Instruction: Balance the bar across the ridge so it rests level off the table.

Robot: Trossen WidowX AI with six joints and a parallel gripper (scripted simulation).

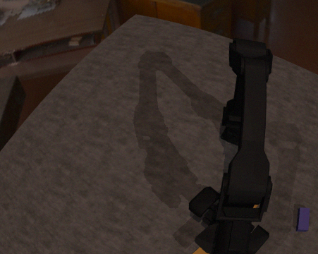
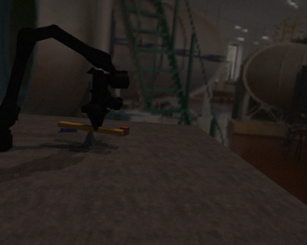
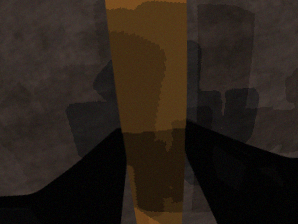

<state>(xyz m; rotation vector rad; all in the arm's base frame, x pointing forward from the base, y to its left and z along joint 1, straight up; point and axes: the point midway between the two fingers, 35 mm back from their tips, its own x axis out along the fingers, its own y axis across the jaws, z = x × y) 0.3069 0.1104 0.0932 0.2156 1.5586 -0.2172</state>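
My gripper tip is now 30 mm past the orange bar and 10 mm to the right of it. The rest, counted from my gripper tip: small purple block: 130 mm behind, 200 mm to the left, 50 mm below; then small red block: 110 mm ahead, 200 mm to the left, 40 mm below.
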